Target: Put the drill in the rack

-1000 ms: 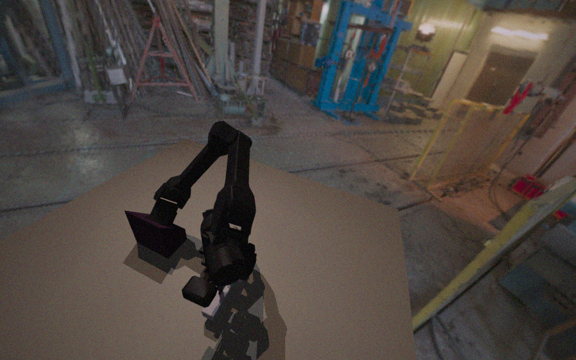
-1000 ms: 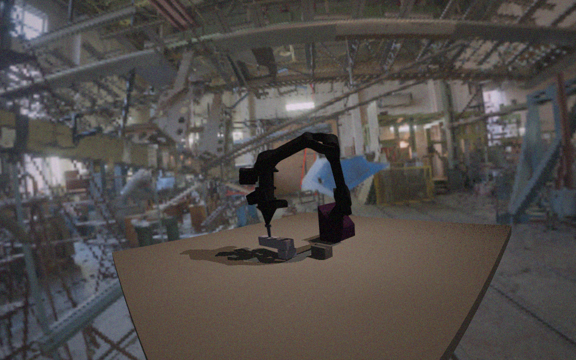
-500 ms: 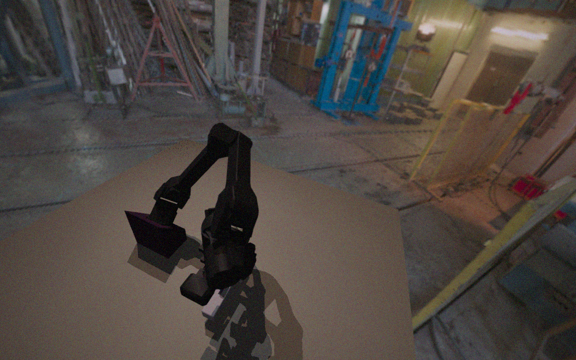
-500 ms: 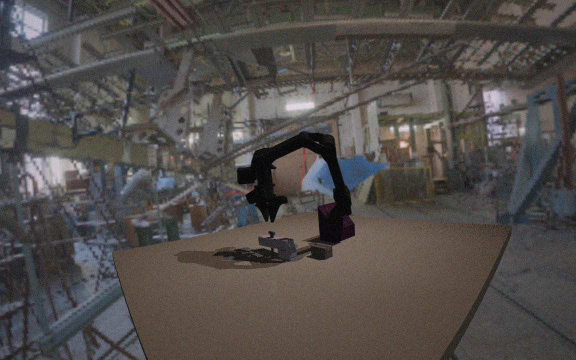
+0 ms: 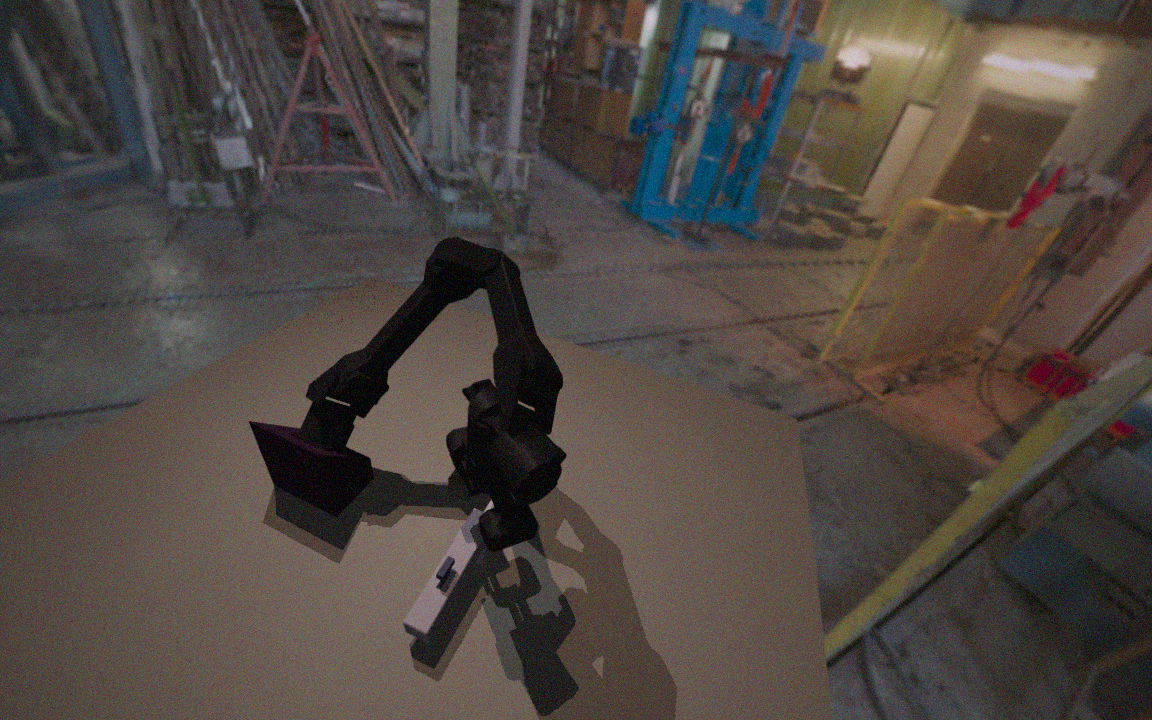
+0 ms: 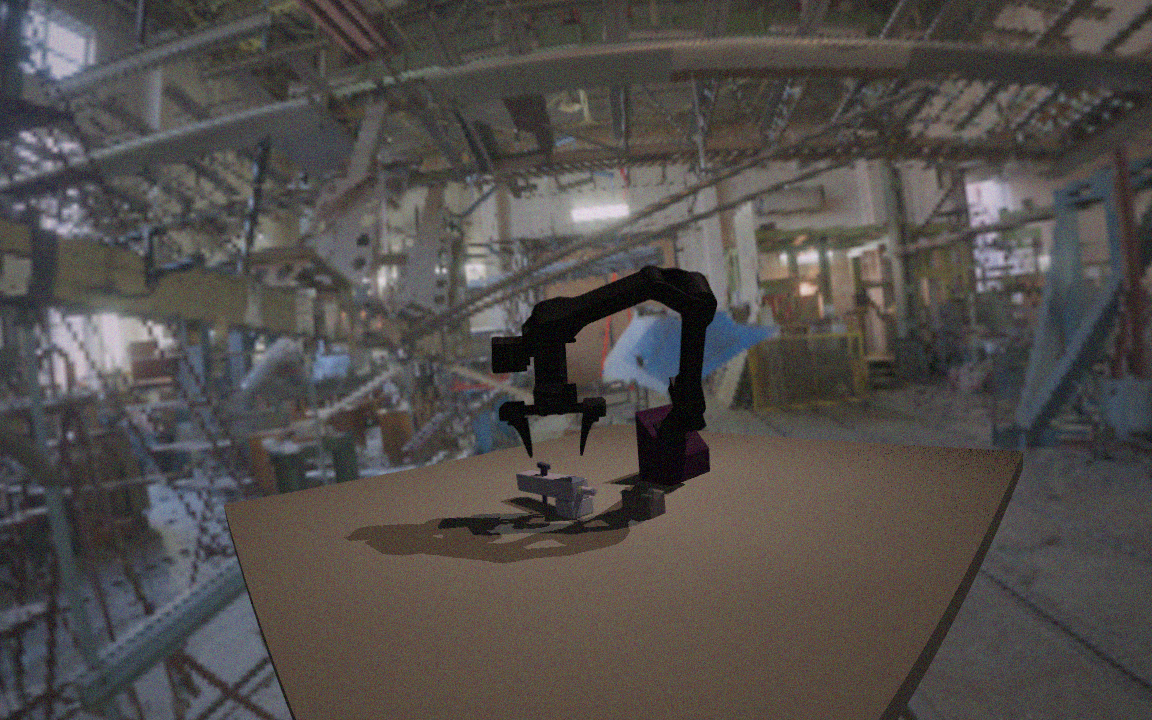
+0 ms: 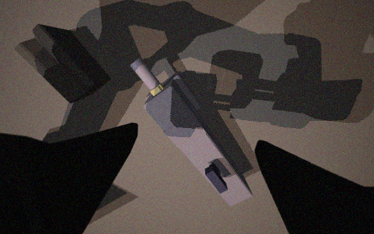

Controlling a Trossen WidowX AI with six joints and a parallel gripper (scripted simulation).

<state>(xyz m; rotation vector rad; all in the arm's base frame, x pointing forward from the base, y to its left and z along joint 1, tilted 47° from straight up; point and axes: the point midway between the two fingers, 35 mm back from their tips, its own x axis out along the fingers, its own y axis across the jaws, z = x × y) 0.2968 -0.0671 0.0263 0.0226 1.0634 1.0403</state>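
The drill lies 2 cm behind my gripper tip, 1 cm to the left of it and 6 cm below it. The rest, counted from my gripper tip: dark key 2 cm behind, 7 cm to the right, 6 cm below; light-grey holder block 2 cm behind, 5 cm to the right, 7 cm below; rack 9 cm behind, 12 cm to the left, 9 cm below.
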